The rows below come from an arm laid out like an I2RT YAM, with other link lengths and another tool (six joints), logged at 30 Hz.
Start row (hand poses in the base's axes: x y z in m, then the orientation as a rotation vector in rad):
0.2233, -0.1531, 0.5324, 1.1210, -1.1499, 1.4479
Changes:
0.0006, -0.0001, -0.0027, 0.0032, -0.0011, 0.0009
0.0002, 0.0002, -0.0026, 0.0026, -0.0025, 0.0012
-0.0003, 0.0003, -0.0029, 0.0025, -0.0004, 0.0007
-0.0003, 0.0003, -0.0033, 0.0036, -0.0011, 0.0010
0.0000, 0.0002, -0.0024, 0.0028, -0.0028, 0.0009
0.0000, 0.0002, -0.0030, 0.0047, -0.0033, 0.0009
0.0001, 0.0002, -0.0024, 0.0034, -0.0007, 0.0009
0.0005, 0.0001, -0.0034, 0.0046, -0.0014, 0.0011
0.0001, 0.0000, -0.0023, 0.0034, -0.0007, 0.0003
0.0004, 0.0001, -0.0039, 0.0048, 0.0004, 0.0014
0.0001, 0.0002, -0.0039, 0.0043, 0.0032, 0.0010
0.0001, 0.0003, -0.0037, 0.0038, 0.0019, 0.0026
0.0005, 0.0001, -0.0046, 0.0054, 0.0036, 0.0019
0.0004, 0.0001, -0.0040, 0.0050, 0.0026, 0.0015
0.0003, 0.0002, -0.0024, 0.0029, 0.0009, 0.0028
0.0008, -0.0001, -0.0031, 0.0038, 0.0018, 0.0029
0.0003, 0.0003, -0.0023, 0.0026, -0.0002, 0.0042
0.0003, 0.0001, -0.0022, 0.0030, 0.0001, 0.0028
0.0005, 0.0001, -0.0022, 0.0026, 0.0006, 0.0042
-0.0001, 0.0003, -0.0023, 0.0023, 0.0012, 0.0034
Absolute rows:
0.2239, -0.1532, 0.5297, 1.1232, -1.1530, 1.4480
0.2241, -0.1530, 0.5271, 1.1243, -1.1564, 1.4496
0.2238, -0.1527, 0.5242, 1.1263, -1.1585, 1.4493
0.2235, -0.1524, 0.5209, 1.1288, -1.1619, 1.4493
0.2235, -0.1522, 0.5185, 1.1297, -1.1658, 1.4508
0.2235, -0.1520, 0.5155, 1.1316, -1.1717, 1.4518
0.2236, -0.1518, 0.5131, 1.1342, -1.1747, 1.4515
0.2241, -0.1517, 0.5097, 1.1373, -1.1791, 1.4513
0.2242, -0.1517, 0.5074, 1.1394, -1.1823, 1.4505
0.2246, -0.1516, 0.5035, 1.1440, -1.1855, 1.4491
0.2247, -0.1514, 0.4996, 1.1496, -1.1865, 1.4456
0.2248, -0.1511, 0.4959, 1.1553, -1.1873, 1.4445
0.2253, -0.1510, 0.4913, 1.1625, -1.1886, 1.4409
0.2257, -0.1509, 0.4873, 1.1686, -1.1904, 1.4379
0.2260, -0.1507, 0.4849, 1.1732, -1.1910, 1.4380
0.2268, -0.1508, 0.4818, 1.1790, -1.1917, 1.4371
0.2271, -0.1505, 0.4795, 1.1838, -1.1922, 1.4392
0.2274, -0.1504, 0.4773, 1.1880, -1.1935, 1.4399
0.2279, -0.1503, 0.4751, 1.1933, -1.1935, 1.4414
0.2278, -0.1500, 0.4728, 1.1981, -1.1931, 1.4420

